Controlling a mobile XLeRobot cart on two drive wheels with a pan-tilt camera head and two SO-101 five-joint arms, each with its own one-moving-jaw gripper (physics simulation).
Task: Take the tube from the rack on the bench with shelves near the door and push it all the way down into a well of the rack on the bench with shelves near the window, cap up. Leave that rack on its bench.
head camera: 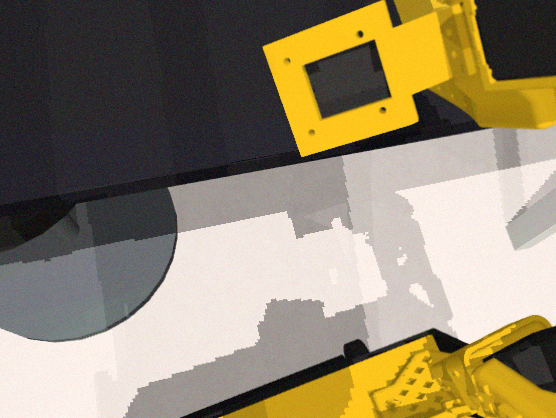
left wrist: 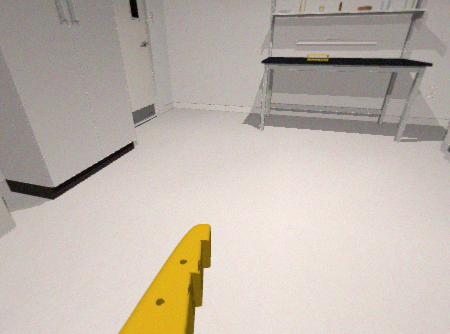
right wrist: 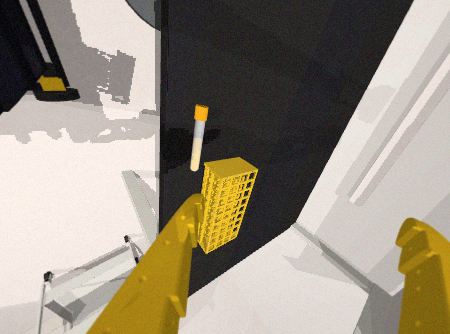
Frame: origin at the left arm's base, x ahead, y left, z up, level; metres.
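Seen in the pictures: left hand at its tool point: (left wrist: 210, 239); right hand at its tool point: (right wrist: 203, 203).
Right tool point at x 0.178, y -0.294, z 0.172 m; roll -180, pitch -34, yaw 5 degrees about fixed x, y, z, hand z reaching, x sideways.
Note:
A point is followed by its place in that frame.
The tube (right wrist: 198, 137) {z 0.003, x 0.270, y -0.345 m}, with an orange cap and pale contents, lies on the black bench top (right wrist: 275, 75) {z -0.013, x 0.443, y -0.259 m} (head camera: 100, 100) {z -0.013, x 0.331, y -0.136 m} in the right wrist view, close beside the near end of a yellow grid rack (right wrist: 230, 200) {z 0.016, x 0.342, y -0.505 m} and outside it. My right gripper (right wrist: 305, 210) is open and empty; its jaws stand wide apart, the left jaw overlapping the rack's edge in the picture. Its jaws do not show in the head view. My left gripper (left wrist: 206, 240) shows one notched jaw, fully open, over floor. Another yellow rack (left wrist: 318, 57) {z 0.017, x -3.026, y 0.515 m} sits on a distant black-topped bench (left wrist: 370, 62) {z -0.013, x -2.826, y 0.952 m} with a shelf above.
A door (left wrist: 136, 65) {z -0.084, x -3.089, y -1.524 m} and a tall white cabinet (left wrist: 65, 100) {z -0.173, x -1.601, y -1.285 m} stand at the left of the left wrist view. In the head view, my right arm's yellow mount plate (head camera: 285, 95) {z 0.220, x 0.150, y -0.217 m} hangs over the bench edge, and a round grey disc (head camera: 135, 270) {z -0.745, x 0.417, y -0.041 m} lies at the left.

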